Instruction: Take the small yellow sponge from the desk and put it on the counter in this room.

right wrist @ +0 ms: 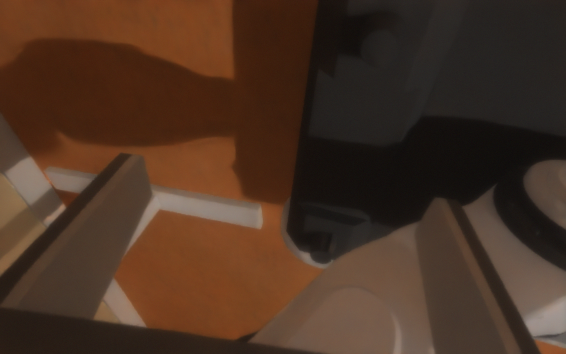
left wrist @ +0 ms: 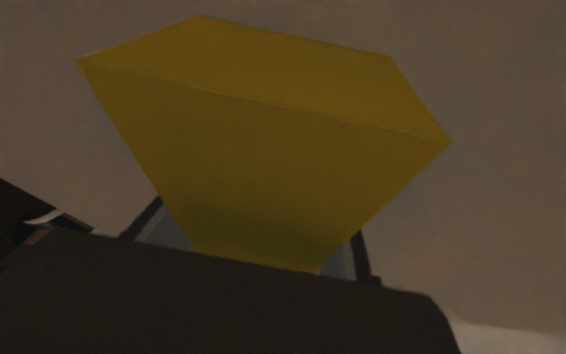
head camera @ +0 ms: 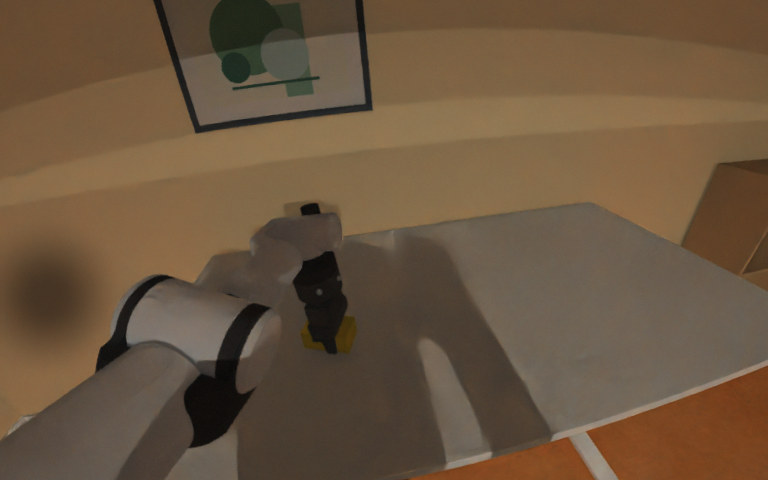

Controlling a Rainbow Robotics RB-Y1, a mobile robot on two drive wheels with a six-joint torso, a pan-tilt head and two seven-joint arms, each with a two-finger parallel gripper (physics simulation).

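Places are measured from the robot's base along level axes (x ahead, y left, z up), in centimetres.
Pixels of known places: left gripper, fingertip midpoint: (head camera: 337, 339); right gripper, fingertip midpoint: (right wrist: 285, 194).
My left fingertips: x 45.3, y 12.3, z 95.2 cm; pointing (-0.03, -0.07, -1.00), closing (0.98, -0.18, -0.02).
Ahead of a thing's pixels: the offset from my left fingertips to its top centre. "pt": to the spot under its first point. Level surfaces: height alone.
The yellow sponge {dx +0.4, dy +1.3, dz +4.4 cm} (head camera: 348, 330) (left wrist: 260, 125) is on the desk {dz -0.1 cm} (head camera: 572, 294) (left wrist: 505, 150), left of the middle in the head view. My left gripper (head camera: 332, 344) (left wrist: 259, 215) reaches down over it and is shut on the sponge, with one finger at each side. The sponge hides most of both fingers in the left wrist view. Whether the sponge touches the desk is hard to tell. My right gripper (right wrist: 285, 194) is open and empty, away from the sponge, above the floor. The counter does not show in these views.
A wall with a framed picture (head camera: 368, 73) stands behind the desk. A brown box-like piece {pt dx +57.8, dy -171.8, dz -8.3 cm} (head camera: 724, 209) stands beyond the desk's right end. White bars (right wrist: 210, 206) lie low over the orange floor {dz -95.1 cm} (right wrist: 200, 260), beside the robot's dark base (right wrist: 390, 180).
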